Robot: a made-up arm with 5 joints. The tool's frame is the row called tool.
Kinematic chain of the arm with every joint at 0, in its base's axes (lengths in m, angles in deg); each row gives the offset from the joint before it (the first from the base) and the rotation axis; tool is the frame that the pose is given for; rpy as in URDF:
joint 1: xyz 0 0 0.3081 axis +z
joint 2: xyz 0 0 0 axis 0 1 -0.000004
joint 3: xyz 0.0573 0 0.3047 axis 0 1 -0.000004
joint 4: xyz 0.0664 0 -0.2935 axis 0 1 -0.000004
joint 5: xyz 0.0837 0 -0.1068 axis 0 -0.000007 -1
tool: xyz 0 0 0 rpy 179.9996 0 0
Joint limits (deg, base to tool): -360..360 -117.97..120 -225..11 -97..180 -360..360
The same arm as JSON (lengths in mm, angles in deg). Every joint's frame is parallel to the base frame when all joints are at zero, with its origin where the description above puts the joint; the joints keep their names.
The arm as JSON. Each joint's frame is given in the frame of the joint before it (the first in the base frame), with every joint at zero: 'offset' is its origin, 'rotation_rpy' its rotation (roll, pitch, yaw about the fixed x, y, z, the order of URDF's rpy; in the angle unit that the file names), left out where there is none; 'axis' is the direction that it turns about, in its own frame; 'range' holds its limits. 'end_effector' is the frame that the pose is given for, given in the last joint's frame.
{
  "length_unit": "mm",
  "angle_unit": "deg",
  "chain": [
    {
      "id": "joint 1",
      "offset": [
        0.0,
        0.0,
        308.1
      ],
      "axis": [
        0.0,
        0.0,
        1.0
      ],
      "range": [
        -360.0,
        360.0
      ]
    },
    {
      "id": "joint 2",
      "offset": [
        0.0,
        0.0,
        0.0
      ],
      "axis": [
        0.0,
        1.0,
        0.0
      ],
      "range": [
        -117.97,
        120.0
      ]
    },
    {
      "id": "joint 3",
      "offset": [
        57.3,
        0.0,
        304.7
      ],
      "axis": [
        0.0,
        1.0,
        0.0
      ],
      "range": [
        -225.0,
        11.0
      ]
    },
    {
      "id": "joint 4",
      "offset": [
        66.4,
        0.0,
        -293.5
      ],
      "axis": [
        0.0,
        1.0,
        0.0
      ],
      "range": [
        -97.0,
        180.0
      ]
    },
    {
      "id": "joint 5",
      "offset": [
        83.7,
        0.0,
        -106.8
      ],
      "axis": [
        0.0,
        0.0,
        -1.0
      ],
      "range": [
        -360.0,
        360.0
      ]
    }
  ],
  "end_effector": {
    "offset": [
      0.0,
      0.0,
      0.0
    ],
    "rotation_rpy": [
      180.0,
      0.0,
      0.0
    ]
  }
}

